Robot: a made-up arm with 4 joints. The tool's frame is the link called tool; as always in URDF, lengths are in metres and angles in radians.
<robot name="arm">
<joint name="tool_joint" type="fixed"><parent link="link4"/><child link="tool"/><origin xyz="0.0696 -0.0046 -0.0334" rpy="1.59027 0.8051 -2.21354"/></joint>
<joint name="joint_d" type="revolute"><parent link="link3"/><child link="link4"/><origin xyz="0.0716 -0.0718 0.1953" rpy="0 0 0"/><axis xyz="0.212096 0.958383 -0.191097"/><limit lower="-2.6" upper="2.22" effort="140" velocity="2"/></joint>
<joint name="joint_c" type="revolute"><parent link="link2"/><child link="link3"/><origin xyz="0.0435 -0.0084 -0.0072" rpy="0 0 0"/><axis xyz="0 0 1"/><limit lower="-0.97" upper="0.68" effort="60" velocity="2.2"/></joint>
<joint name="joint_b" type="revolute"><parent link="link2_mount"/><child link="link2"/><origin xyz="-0.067 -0.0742 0.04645" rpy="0 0 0"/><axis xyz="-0.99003 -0.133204 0.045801"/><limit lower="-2.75" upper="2.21" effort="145" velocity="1.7"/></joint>
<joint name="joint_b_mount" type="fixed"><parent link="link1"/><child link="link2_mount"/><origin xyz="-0.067 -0.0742 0.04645" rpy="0 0 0"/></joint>
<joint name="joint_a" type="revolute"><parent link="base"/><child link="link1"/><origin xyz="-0.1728 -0.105 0.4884" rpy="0 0 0"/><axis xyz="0 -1 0"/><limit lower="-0.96" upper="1.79" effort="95" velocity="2.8"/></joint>
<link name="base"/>
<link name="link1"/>
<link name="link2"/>
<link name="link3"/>
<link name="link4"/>
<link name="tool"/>
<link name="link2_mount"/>
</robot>
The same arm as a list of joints. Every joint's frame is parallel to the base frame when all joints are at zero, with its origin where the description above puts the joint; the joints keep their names.
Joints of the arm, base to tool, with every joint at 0 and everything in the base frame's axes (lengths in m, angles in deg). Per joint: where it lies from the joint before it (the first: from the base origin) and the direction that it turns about. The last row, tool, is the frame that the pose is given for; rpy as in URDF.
joint_a: axis 0 -1 0 offset -0.1728 -0.1050 0.4884
joint_b: axis -0.99003 -0.133204 0.045801 offset -0.1340 -0.1484 0.0929
joint_c: axis 0 0 1 offset 0.0435 -0.0084 -0.0072
joint_d: axis 0.212096 0.958383 -0.191097 offset 0.0716 -0.0718 0.1953
tool: offset 0.0696 -0.0046 -0.0334 rpy 91.12 46.13 -126.83
Joint limits (deg, base to tool): -55.00..102.56 -157.56..126.62 -55.58..38.96 -148.97..127.20

